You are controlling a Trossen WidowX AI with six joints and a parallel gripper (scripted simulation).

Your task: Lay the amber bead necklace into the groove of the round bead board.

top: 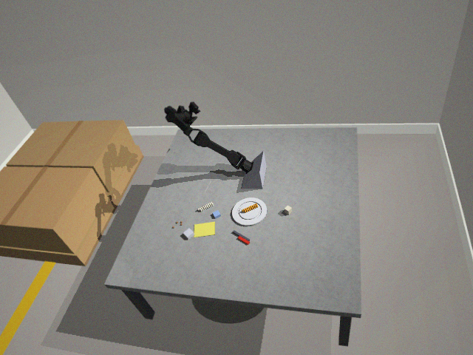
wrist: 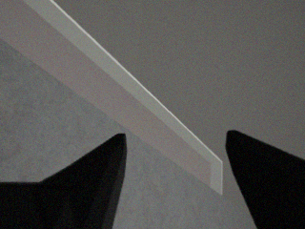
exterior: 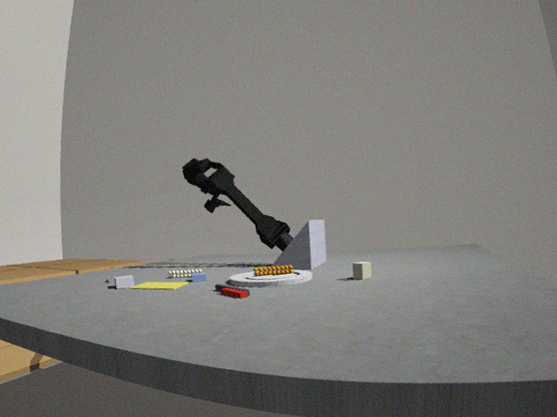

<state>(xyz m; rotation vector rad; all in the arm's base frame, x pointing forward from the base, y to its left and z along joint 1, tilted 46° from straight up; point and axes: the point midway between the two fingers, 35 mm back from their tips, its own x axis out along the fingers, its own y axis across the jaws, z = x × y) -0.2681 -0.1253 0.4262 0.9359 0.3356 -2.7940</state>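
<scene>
My gripper tip is 64 cm short of the blue cube, 25 cm to the right of it and 24 cm above it. The rest, counted from my gripper tip: round bead board (59 cm ahead, 44 cm to the left, 24 cm below); yellow sheet (74 cm ahead, 25 cm below, 21 cm to the left); grey cube (79 cm ahead, 24 cm below, 13 cm to the left).
</scene>
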